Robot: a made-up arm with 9 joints.
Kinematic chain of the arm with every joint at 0, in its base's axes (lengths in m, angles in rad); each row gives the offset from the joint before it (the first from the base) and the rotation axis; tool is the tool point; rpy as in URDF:
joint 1: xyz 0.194 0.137 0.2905 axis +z
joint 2: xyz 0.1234 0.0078 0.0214 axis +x
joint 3: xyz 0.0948 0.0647 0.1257 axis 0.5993 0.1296 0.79
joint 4: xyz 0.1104 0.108 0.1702 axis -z
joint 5: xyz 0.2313 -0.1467 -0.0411 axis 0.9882 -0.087 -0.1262
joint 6: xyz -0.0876 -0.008 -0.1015 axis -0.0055 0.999 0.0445
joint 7: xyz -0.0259 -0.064 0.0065 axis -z
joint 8: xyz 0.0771 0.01 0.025 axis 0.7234 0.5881 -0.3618
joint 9: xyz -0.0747 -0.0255 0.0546 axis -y
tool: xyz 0.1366 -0.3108 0.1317 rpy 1.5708 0 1.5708
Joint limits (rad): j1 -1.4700..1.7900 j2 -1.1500..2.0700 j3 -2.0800..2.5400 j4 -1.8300..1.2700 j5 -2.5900..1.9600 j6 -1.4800..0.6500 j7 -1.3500..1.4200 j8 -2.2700..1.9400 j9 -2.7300..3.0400
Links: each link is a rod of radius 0.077 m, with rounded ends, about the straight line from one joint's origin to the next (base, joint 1, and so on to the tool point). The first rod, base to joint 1, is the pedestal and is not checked.
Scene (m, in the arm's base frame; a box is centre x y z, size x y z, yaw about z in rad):
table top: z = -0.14
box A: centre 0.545 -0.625 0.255 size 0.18 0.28 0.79 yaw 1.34
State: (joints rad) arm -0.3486 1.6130 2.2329 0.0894 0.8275 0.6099 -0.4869 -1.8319 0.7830
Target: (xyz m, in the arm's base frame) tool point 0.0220 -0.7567 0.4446
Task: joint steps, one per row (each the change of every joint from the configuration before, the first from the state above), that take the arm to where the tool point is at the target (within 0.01 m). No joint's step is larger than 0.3 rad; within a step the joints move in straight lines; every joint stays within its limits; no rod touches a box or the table.
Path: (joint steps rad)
1: -0.1947 -0.0096 -0.1281 -0.0802 0.0559 0.0100 -0.2158 0.0773 0.2759
2: -0.1947 -0.0096 -0.1280 -0.0801 0.0559 0.0101 -0.2157 0.0772 0.2760
3: -0.1947 -0.0096 -0.1281 -0.0802 0.0560 0.0100 -0.2158 0.0773 0.2759
4: -0.1947 -0.0096 -0.1280 -0.0802 0.0559 0.0100 -0.2158 0.0773 0.2760
5: 0.0831 0.1238 0.0950 -0.0990 -0.1994 0.0000 0.1511 0.0776 -0.2702
6: 0.0831 0.1239 0.0951 -0.0990 -0.1995 0.0000 0.1510 0.0777 -0.2701
7: 0.0831 0.1238 0.0951 -0.0990 -0.1994 0.0000 0.1511 0.0776 -0.2702
8: 0.0831 0.1239 0.0950 -0.0990 -0.1994 0.0000 0.1510 0.0777 -0.2702

